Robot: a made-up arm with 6 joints. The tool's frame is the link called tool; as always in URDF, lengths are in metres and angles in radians. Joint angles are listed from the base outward.
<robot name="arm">
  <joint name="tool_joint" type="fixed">
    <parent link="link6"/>
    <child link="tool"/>
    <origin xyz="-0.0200 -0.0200 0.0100" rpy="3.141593 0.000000 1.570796"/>
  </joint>
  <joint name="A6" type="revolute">
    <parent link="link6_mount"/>
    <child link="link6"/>
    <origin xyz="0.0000 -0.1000 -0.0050" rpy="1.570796 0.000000 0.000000"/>
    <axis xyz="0 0 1"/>
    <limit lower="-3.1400" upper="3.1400"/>
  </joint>
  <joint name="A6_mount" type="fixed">
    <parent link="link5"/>
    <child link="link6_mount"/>
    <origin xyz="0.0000 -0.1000 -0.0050"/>
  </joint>
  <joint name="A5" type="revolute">
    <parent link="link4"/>
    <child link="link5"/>
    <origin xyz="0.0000 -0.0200 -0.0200" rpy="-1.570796 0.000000 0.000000"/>
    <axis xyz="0 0 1"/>
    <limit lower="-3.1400" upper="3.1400"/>
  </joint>
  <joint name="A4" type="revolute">
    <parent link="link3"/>
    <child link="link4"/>
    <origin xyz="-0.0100 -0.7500 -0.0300" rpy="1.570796 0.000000 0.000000"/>
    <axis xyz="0 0 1"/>
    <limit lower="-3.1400" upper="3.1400"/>
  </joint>
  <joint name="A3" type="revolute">
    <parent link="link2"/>
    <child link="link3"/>
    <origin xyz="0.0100 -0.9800 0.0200"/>
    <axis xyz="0 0 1"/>
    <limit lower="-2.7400" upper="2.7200"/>
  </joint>
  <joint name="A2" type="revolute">
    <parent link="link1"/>
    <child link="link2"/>
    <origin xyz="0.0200 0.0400 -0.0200" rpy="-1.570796 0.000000 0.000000"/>
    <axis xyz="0 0 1"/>
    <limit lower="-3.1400" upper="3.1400"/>
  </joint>
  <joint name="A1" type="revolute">
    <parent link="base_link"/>
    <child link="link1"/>
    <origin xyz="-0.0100 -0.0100 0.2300"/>
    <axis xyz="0 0 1"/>
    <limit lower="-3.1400" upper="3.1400"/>
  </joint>
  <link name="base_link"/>
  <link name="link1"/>
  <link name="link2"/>
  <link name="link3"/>
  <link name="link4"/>
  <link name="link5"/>
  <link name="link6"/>
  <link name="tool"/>
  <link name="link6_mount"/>
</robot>
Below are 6 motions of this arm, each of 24 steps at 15 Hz.
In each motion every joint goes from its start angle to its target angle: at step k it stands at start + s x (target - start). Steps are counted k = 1, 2, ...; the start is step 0. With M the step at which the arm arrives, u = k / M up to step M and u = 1 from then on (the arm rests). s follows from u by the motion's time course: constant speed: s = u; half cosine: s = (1 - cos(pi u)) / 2; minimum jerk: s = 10 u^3 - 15 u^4 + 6 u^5.
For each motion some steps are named. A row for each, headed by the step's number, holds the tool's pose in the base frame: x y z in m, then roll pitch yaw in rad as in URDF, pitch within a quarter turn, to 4 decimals.
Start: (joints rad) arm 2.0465 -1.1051 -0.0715 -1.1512 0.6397 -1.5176
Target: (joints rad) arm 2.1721 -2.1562 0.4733 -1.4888 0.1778 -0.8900
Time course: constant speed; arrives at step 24
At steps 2, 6, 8, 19, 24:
2: 0.8632 -1.5173 0.9128 -2.0898 -0.1923 1.2367
6: 0.9254 -1.5811 0.6654 -1.9939 -0.3353 1.1927
8: 0.9499 -1.5998 0.5380 -1.9437 -0.4026 1.1616
19: 0.9927 -1.5503 -0.1665 -1.6161 -0.6980 0.8752
24: 0.9558 -1.4503 -0.4644 -1.4362 -0.7768 0.6847

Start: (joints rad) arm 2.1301 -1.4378 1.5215 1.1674 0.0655 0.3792
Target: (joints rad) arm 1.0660 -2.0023 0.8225 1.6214 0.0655 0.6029
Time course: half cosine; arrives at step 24
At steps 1, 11, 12, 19, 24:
1: 0.4205 -0.7248 1.2816 -3.0790 -0.1026 -1.0382
11: 0.0956 -1.3412 0.9711 -2.9522 0.4178 -1.1786
12: 0.0027 -1.4103 0.9011 -2.9007 0.4882 -1.1867
19: -0.6944 -1.5529 0.3716 -2.3482 0.7835 -1.0774
24: -0.8808 -1.5000 0.2111 -2.1454 0.8037 -1.0117

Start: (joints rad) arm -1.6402 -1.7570 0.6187 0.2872 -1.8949 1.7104
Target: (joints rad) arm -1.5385 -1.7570 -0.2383 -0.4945 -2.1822 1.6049
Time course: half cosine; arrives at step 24
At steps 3, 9, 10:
3: 0.0303 1.6409 0.1226 -0.2451 0.0424 -1.6842
9: 0.0253 1.6262 -0.0561 -0.0198 -0.2479 -1.7001
10: 0.0242 1.6166 -0.0944 0.0353 -0.3138 -1.7093

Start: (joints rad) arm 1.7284 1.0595 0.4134 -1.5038 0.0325 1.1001
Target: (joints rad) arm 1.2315 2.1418 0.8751 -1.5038 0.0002 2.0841
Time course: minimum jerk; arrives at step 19
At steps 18, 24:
18: 0.3233 0.9372 -1.2536 -0.1064 -0.0690 2.2277
24: 0.3230 0.9344 -1.2551 -0.1045 -0.0681 2.2255

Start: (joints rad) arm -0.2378 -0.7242 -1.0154 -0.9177 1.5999 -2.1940
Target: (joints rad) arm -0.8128 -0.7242 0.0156 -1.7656 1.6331 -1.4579
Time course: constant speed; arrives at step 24
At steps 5, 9, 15, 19, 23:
5: -1.3285 0.3138 1.0678 -2.1095 0.4753 -0.5604
9: -1.2764 0.4179 1.1629 -1.9472 0.5578 -0.5420
15: -1.1630 0.5566 1.2956 -1.6788 0.6433 -0.5611
19: -1.0670 0.6330 1.3771 -1.5089 0.6856 -0.6205
23: -0.9571 0.6933 1.4528 -1.3649 0.7273 -0.7261

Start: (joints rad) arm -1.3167 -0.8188 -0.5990 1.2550 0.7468 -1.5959
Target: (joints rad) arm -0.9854 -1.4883 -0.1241 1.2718 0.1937 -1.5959
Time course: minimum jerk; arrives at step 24
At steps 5, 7, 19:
5: -0.3087 1.5737 1.0183 1.8863 -0.1652 -0.4883
7: -0.3758 1.6052 0.9566 1.8654 -0.1902 -0.4096
19: -0.9740 1.6163 0.3231 1.6118 -0.3238 0.3318

